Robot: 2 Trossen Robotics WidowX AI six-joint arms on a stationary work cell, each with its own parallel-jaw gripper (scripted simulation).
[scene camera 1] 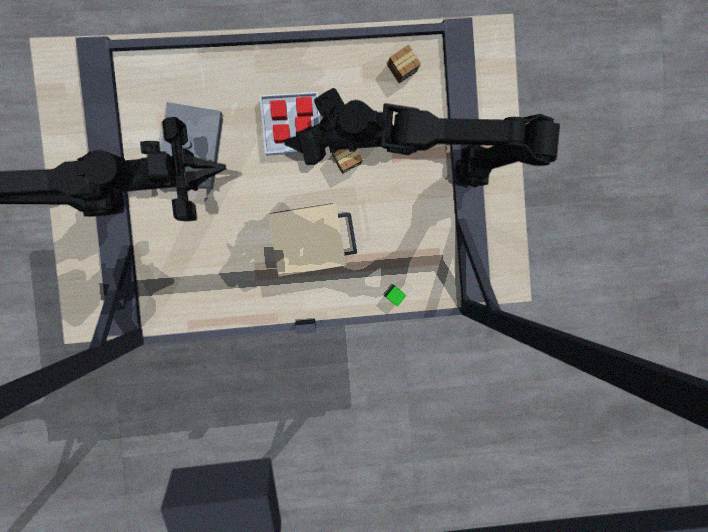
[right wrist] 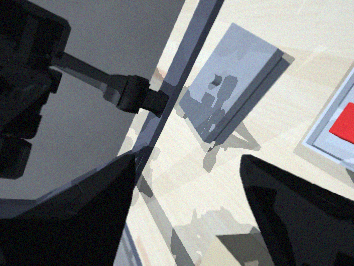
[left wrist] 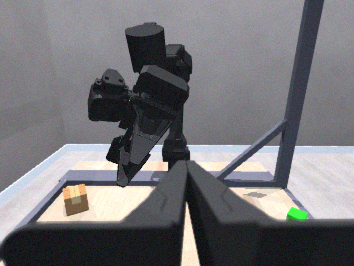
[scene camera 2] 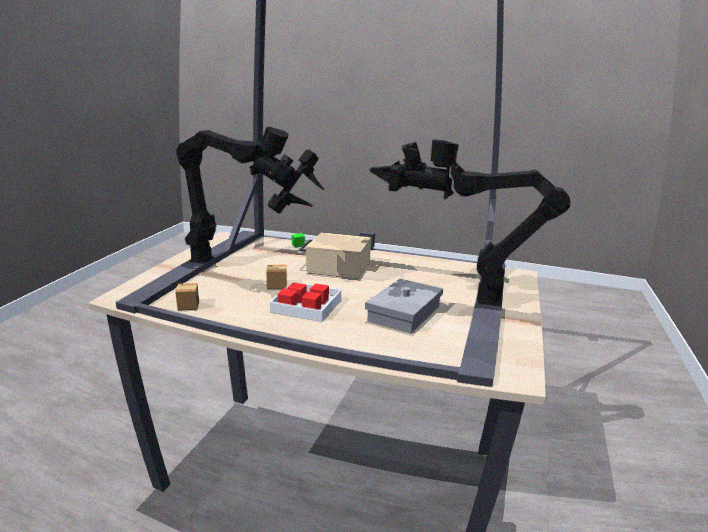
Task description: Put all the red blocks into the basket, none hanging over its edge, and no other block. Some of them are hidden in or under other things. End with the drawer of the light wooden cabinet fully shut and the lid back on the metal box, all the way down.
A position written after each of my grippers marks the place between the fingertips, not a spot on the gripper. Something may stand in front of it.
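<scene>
Through scene camera 1 I see my left gripper [scene camera 1: 225, 166] and my right gripper [scene camera 1: 290, 138], along with a grey metal lid [scene camera 1: 203, 125], a white basket [scene camera 1: 271, 148] and a light wooden cabinet [scene camera 1: 309, 239]. Scene camera 2 gives me a metal box [scene camera 2: 388, 321], and it also has the lid [scene camera 2: 397, 300], the basket [scene camera 2: 335, 295] and the cabinet [scene camera 2: 331, 254]. In the right wrist view I find the lid [right wrist: 241, 60]. The grey metal lid is out of frame in the left wrist view. The white basket is out of frame in the left wrist view.
</scene>
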